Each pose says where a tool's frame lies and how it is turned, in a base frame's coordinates. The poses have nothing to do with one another.
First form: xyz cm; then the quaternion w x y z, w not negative.
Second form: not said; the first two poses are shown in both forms.
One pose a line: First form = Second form
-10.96 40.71 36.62 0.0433 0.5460 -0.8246 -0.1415 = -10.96 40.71 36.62 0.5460 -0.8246 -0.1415 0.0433
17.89 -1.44 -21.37 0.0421 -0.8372 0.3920 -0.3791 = 17.89 -1.44 -21.37 -0.8372 0.3920 -0.3791 0.0421
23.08 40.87 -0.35 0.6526 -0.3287 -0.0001 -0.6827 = 23.08 40.87 -0.35 -0.3287 -0.0001 -0.6827 0.6526
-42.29 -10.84 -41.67 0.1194 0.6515 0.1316 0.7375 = -42.29 -10.84 -41.67 0.6515 0.1316 0.7375 0.1194
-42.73 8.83 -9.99 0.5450 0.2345 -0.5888 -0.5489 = -42.73 8.83 -9.99 0.2345 -0.5888 -0.5489 0.5450
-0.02 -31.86 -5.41 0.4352 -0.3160 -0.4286 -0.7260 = -0.02 -31.86 -5.41 -0.3160 -0.4286 -0.7260 0.4352
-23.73 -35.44 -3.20 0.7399 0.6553 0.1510 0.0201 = -23.73 -35.44 -3.20 0.6553 0.1510 0.0201 0.7399
